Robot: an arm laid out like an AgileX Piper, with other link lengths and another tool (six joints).
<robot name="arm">
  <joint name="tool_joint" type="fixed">
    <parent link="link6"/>
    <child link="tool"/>
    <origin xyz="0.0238 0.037 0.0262" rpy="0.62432 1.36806 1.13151"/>
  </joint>
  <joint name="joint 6" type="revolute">
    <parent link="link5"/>
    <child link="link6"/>
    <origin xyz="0.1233 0 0.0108" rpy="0 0 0"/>
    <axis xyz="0.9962 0 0.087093"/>
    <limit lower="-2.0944" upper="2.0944"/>
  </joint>
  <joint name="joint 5" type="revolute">
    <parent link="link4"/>
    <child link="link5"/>
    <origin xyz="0 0 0" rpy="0 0 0"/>
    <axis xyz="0 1 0"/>
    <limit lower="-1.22" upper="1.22"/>
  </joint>
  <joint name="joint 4" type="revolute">
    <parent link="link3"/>
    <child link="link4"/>
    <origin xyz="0.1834 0 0.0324" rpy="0 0 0"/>
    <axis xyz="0.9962 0 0.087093"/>
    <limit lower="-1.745" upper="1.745"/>
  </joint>
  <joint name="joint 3" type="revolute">
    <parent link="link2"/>
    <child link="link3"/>
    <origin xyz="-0.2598 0 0.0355" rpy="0 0 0"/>
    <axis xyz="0 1 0"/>
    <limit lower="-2.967" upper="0"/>
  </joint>
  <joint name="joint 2" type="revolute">
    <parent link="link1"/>
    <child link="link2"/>
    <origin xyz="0 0 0" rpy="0 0 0"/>
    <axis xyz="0 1 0"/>
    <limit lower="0" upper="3.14"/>
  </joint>
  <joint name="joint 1" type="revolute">
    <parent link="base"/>
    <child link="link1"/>
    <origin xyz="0 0 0.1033" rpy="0 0 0"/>
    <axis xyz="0 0 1"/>
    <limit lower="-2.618" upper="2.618"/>
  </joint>
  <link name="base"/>
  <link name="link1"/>
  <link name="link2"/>
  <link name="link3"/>
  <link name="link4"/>
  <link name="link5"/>
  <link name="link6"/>
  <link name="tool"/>
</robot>
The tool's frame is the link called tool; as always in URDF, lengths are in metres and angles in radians.
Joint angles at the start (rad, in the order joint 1, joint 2, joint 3, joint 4, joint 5, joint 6):
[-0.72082, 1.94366, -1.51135, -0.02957, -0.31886, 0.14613]
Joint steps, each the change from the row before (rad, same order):
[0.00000, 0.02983, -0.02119, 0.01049, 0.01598, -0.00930]
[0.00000, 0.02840, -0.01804, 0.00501, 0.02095, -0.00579]
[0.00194, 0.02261, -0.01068, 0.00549, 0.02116, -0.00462]
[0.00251, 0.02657, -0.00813, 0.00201, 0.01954, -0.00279]
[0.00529, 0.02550, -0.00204, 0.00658, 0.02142, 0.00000]
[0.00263, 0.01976, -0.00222, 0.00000, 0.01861, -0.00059]
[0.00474, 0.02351, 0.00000, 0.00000, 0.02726, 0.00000]
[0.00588, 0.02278, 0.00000, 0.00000, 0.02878, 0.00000]
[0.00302, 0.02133, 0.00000, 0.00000, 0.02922, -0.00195]
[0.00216, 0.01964, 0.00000, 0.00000, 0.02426, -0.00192]
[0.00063, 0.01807, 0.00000, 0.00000, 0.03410, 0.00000]
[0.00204, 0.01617, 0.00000, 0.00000, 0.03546, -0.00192]
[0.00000, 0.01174, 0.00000, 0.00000, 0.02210, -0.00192]
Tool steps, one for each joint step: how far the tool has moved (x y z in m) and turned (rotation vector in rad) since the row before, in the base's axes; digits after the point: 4 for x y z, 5 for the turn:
[0.0049, -0.0051, -0.0091, 0.01652, 0.01816, -0.00360]
[0.0047, -0.0044, -0.0105, 0.01974, 0.02430, -0.00170]
[0.0040, -0.0027, -0.0104, 0.02213, 0.02458, 0.00019]
[0.0045, -0.0024, -0.0130, 0.02425, 0.02924, 0.00199]
[0.0044, -0.0010, -0.0147, 0.03393, 0.02999, 0.00262]
[0.0030, -0.0008, -0.0117, 0.02312, 0.02780, 0.00276]
[0.0035, 0.0001, -0.0157, 0.03294, 0.03863, 0.00474]
[0.0033, 0.0010, -0.0156, 0.03325, 0.03941, 0.00588]
[0.0019, 0.0004, -0.0150, 0.03102, 0.03995, 0.00371]
[0.0013, 0.0004, -0.0134, 0.02672, 0.03488, 0.00292]
[0.0001, 0.0003, -0.0140, 0.03330, 0.04016, 0.00063]
[0.0000, 0.0014, -0.0132, 0.03161, 0.04086, 0.00298]
[-0.0005, 0.0005, -0.0090, 0.02028, 0.02714, 0.00101]

